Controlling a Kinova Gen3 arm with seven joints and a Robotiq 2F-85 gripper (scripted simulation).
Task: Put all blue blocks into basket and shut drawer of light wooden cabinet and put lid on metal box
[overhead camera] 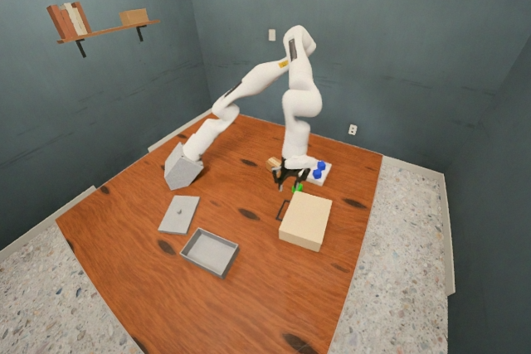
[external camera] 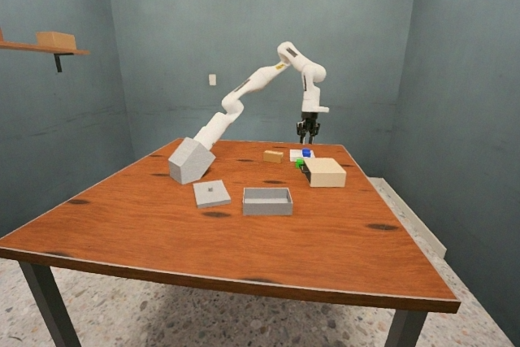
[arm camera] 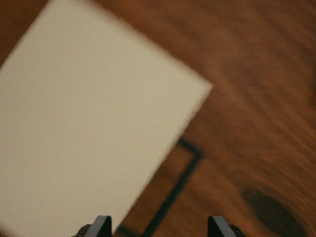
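The metal lid lies 35 cm to the right of my hand, 31 cm behind it and 18 cm below it. Also, from my hand: light wooden cabinet 16 cm below, 8 cm ahead, 3 cm to the left; green block 17 cm below, 14 cm to the left, 6 cm behind; red block 20 cm behind, 17 cm below, 16 cm to the left.
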